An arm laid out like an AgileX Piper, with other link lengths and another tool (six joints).
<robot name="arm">
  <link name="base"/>
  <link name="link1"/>
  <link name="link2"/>
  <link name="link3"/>
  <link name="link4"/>
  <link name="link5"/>
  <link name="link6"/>
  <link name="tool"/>
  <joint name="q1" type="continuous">
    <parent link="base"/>
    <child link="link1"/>
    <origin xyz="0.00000 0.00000 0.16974" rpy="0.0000 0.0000 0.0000"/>
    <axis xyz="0 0 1"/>
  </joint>
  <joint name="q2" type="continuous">
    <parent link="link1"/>
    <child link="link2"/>
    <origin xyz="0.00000 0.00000 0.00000" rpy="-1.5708 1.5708 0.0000"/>
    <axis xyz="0 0 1"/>
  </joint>
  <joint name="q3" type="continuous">
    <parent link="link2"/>
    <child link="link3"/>
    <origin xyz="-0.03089 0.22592 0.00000" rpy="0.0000 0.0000 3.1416"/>
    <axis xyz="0 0 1"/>
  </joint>
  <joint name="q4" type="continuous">
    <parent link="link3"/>
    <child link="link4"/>
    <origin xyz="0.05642 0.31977 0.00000" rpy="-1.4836 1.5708 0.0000"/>
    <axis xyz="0 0 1"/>
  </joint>
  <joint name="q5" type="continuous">
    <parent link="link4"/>
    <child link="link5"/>
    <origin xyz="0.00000 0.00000 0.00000" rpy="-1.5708 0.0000 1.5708"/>
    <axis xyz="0 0 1"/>
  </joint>
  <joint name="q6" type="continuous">
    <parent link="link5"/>
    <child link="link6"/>
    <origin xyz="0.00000 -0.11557 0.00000" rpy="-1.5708 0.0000 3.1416"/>
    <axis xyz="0 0 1"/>
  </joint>
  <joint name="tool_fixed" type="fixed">
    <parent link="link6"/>
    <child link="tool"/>
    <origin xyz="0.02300 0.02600 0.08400" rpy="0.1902 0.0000 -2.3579"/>
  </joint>
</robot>
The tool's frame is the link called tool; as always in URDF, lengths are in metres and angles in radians. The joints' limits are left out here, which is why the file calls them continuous.
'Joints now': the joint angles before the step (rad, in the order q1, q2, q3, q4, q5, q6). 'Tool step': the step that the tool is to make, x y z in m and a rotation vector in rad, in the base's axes. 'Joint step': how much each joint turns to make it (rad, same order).
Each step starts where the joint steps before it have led.
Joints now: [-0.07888, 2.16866, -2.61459, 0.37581, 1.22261, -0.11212]
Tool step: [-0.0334, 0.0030, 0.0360, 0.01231, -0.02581, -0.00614]
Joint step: [-0.00012, -0.16728, 0.13625, 0.00399, 0.00118, 0.01491]
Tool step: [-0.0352, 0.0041, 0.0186, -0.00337, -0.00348, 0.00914]
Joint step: [0.00014, -0.17642, 0.17793, 0.00602, -0.00141, -0.01121]
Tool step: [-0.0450, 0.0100, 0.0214, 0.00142, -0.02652, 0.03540]
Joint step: [0.00005, -0.19984, 0.18546, 0.03304, -0.00007, -0.03226]
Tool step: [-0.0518, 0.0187, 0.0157, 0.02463, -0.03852, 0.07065]
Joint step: [-0.00013, -0.21686, 0.20200, 0.07982, 0.00002, -0.05197]
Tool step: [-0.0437, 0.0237, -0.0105, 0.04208, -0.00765, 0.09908]
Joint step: [0.00007, -0.19936, 0.23362, 0.11552, -0.00105, -0.07583]
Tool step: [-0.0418, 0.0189, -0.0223, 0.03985, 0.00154, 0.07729]
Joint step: [0.00001, -0.20024, 0.24086, 0.09491, 0.00000, -0.06221]
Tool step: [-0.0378, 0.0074, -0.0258, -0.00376, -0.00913, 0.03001]
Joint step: [-0.00008, -0.19730, 0.21379, 0.02586, -0.00108, -0.04039]
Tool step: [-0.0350, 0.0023, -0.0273, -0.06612, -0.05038, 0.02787]
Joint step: [-0.00018, -0.20612, 0.19901, -0.01407, 0.00015, -0.07754]
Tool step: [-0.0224, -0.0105, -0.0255, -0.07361, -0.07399, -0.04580]
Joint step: [0.00025, -0.20468, 0.18247, -0.06918, -0.04849, -0.03365]
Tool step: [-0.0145, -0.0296, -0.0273, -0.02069, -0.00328, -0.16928]
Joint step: [-0.00014, -0.18167, 0.14030, -0.16500, -0.04138, 0.14454]
